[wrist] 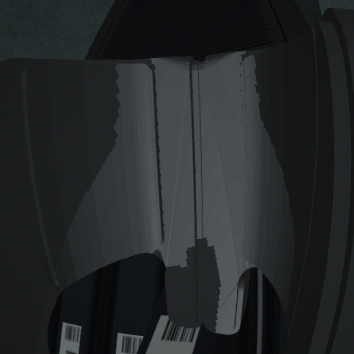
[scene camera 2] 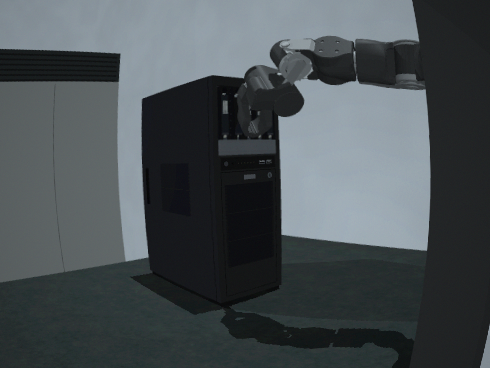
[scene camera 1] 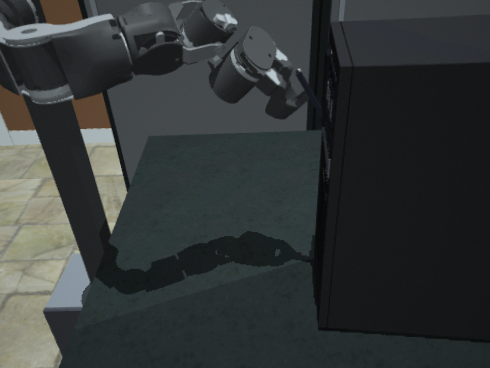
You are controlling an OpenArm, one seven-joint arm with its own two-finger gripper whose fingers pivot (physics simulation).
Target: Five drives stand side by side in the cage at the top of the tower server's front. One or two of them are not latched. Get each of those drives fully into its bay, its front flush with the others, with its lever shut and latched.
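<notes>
The black tower server (scene camera 1: pixel 410 190) (scene camera 2: pixel 180 150) stands upright with its drive cage at the top of its front. The leftmost drive (scene camera 2: pixel 225 117) shows a pale label in scene camera 2; my gripper hides much of the others. Two labelled drives (wrist: pixel 71 332) (wrist: pixel 130 342) stand side by side in the wrist view. One lever (scene camera 1: pixel 309 90) (wrist: pixel 167 337) is swung out, sloping up and away from the front; its label looks tilted in the wrist view. My gripper (scene camera 1: pixel 304 96) (wrist: pixel 217 197) is shut and empty, its fingertips at the lever's outer side, touching or nearly so. Its exact bay is hidden.
A grey panel (scene camera 2: pixel 247 147) and a strip with ports and buttons (scene camera 2: pixel 245 162) lie below the cage. The green table top (scene camera 1: pixel 225 185) carries the tower and the arm's shadow. A dark post (scene camera 2: pixel 455 200) stands at the right in scene camera 2.
</notes>
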